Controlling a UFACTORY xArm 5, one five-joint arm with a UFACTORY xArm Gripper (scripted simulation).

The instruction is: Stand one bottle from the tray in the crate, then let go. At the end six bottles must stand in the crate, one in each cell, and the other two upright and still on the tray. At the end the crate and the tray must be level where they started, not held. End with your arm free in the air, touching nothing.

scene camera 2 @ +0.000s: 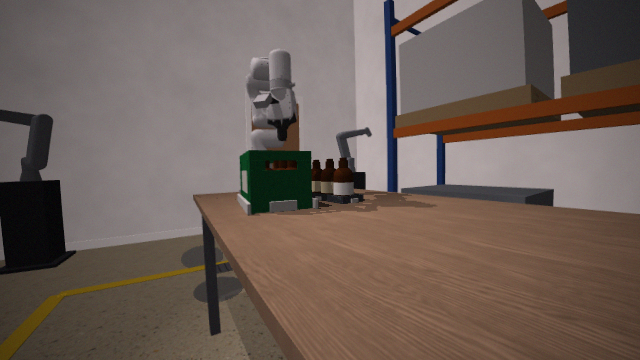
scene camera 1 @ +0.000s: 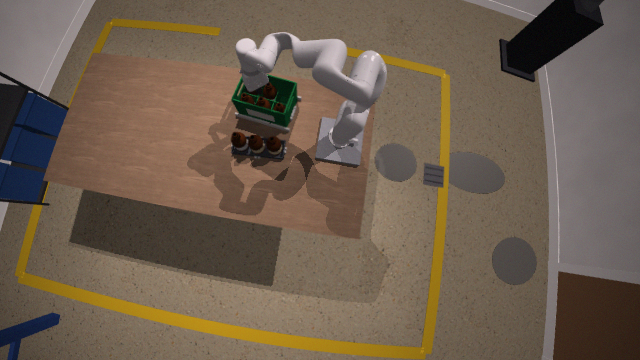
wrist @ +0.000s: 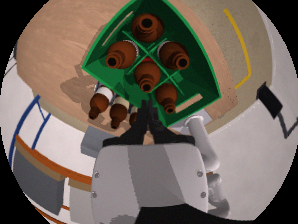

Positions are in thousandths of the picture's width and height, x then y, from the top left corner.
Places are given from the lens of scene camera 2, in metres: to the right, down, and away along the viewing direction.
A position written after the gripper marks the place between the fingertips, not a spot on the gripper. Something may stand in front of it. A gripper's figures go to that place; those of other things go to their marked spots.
gripper (scene camera 2: 441, 390): -0.13, -0.14, 0.80
green crate (scene camera 2: 405, 518): -0.17, 0.02, 0.64
